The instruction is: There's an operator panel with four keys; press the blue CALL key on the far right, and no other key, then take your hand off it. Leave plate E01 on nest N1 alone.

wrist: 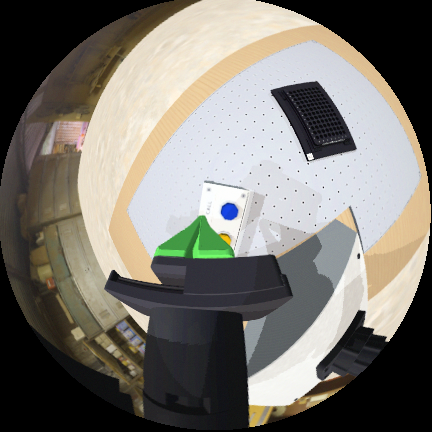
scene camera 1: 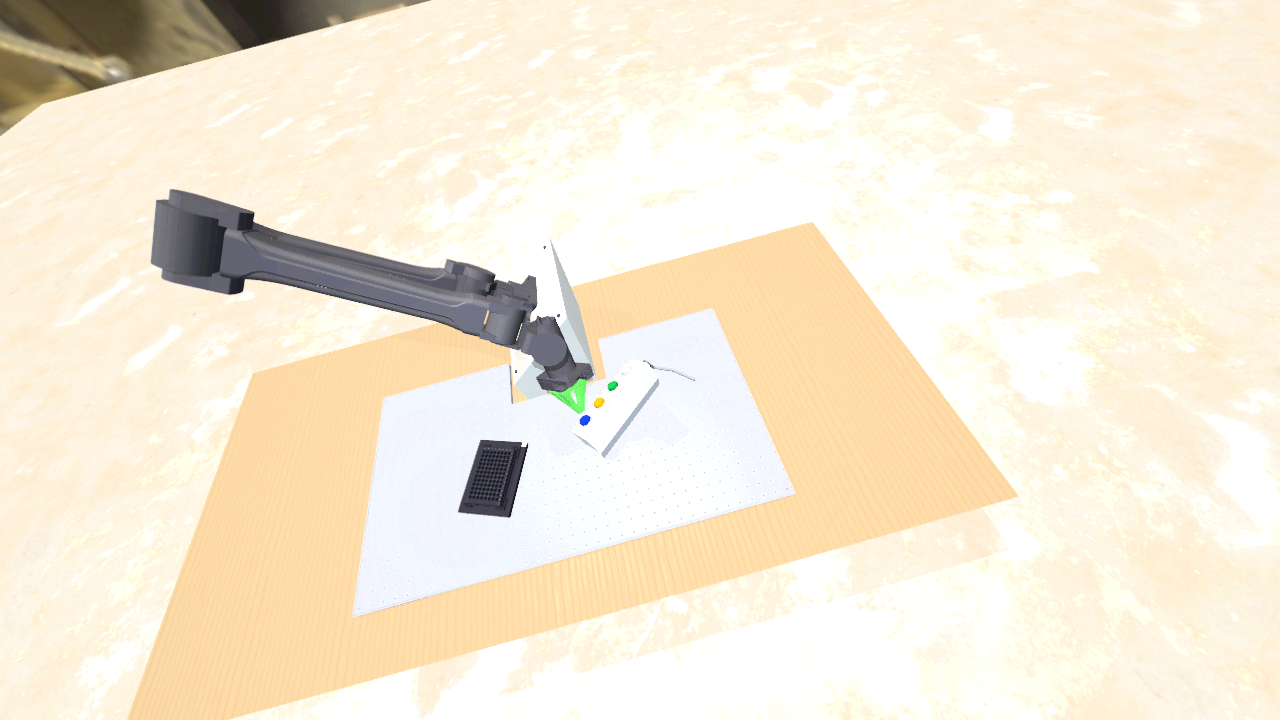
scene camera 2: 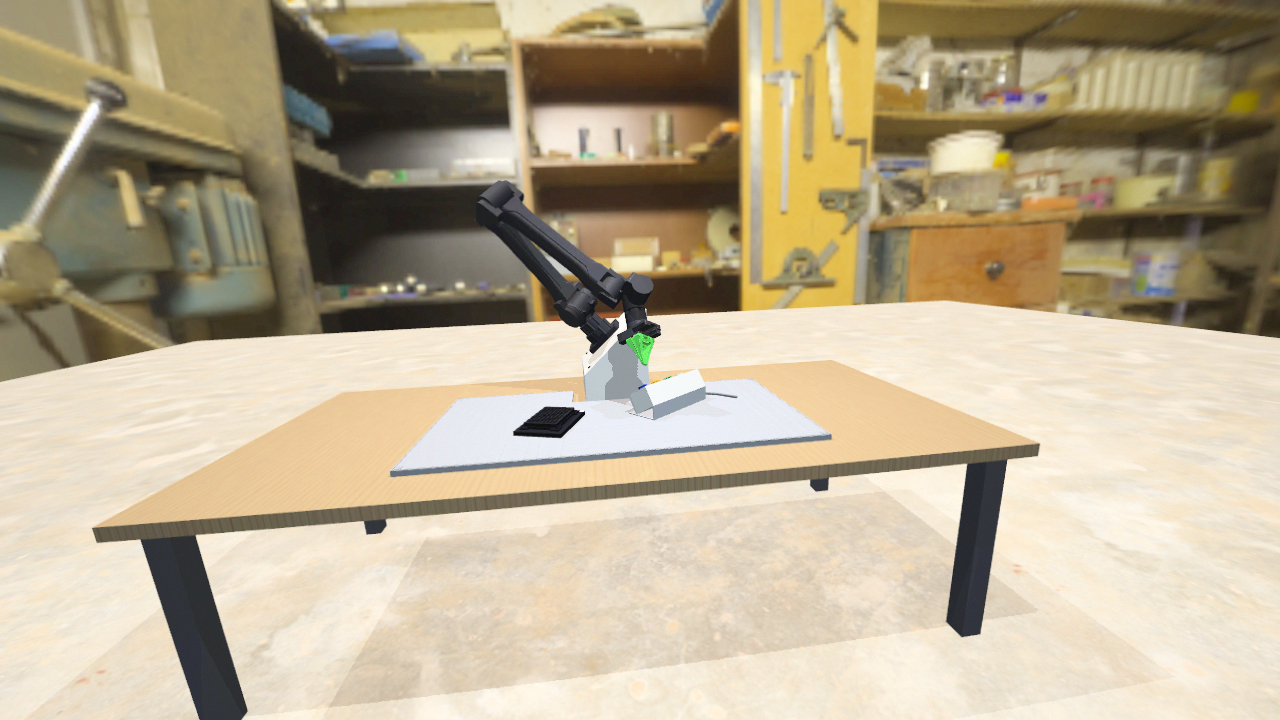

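Pixels of known places: gripper, fingertip midpoint: (wrist: 202, 219) (scene camera 1: 581, 411) (scene camera 2: 645, 365); arm's base, origin of the base link: (scene camera 2: 606, 337).
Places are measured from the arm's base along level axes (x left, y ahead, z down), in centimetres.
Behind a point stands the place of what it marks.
Observation:
The white operator panel (scene camera 1: 626, 412) {x 19.3, y 28.7, z 10.3 cm} (scene camera 2: 673, 396) {x 17.8, y 30.7, z 11.1 cm} (wrist: 238, 223) {x 10.3, y 26.9, z 10.1 cm} stands on the perforated board. Its blue CALL key (scene camera 1: 584, 420) {x 10.1, y 29.6, z 8.1 cm} (wrist: 229, 211) {x 9.9, y 29.2, z 8.3 cm} shows uncovered at one end. Beside it are the yellow key (scene camera 1: 598, 402) {x 13.6, y 25.9, z 8.1 cm} (wrist: 226, 239) {x 12.8, y 25.7, z 8.5 cm}, partly hidden by my fingertips in the wrist view, and the green key (scene camera 1: 612, 385) {x 17.2, y 22.4, z 8.1 cm}. A pale fourth key (scene camera 1: 626, 368) {x 21.0, y 18.8, z 8.0 cm} is faint at the far end. My gripper (scene camera 1: 581, 410) {x 10.9, y 29.9, z 2.6 cm} (scene camera 2: 644, 361) {x 10.9, y 29.9, z 2.6 cm} (wrist: 202, 219) {x 10.9, y 29.9, z 2.6 cm} has its green fingers shut and empty, above the panel and apart from it. The black plate (scene camera 1: 493, 473) {x -12.8, y 35.6, z 13.3 cm} (scene camera 2: 551, 417) {x -12.6, y 38.0, z 12.6 cm} (wrist: 315, 114) {x -11.9, y 35.4, z 12.6 cm} sits on its black nest (scene camera 1: 484, 512) {x -14.7, y 43.5, z 14.0 cm} (wrist: 298, 131) {x -7.1, y 34.7, z 14.0 cm}.
The white angled arm base (scene camera 1: 561, 308) {x 11.3, y 12.1, z -9.5 cm} (scene camera 2: 614, 376) {x 2.5, y 16.4, z 8.6 cm} stands behind the panel. A grey cable (scene camera 1: 673, 370) {x 32.0, y 18.3, z 14.5 cm} (scene camera 2: 723, 394) {x 33.3, y 19.4, z 14.7 cm} leaves the panel's far end. The light perforated board (scene camera 1: 429, 537) {x -27.5, y 46.2, z 15.2 cm} (scene camera 2: 465, 453) {x -29.1, y 51.3, z 15.2 cm} (wrist: 200, 130) {x 8.3, y 48.0, z 15.2 cm} lies on the wooden table (scene camera 1: 859, 376) {x 74.6, y 28.7, z 16.5 cm} (scene camera 2: 268, 465) {x -72.8, y 49.8, z 16.5 cm}.

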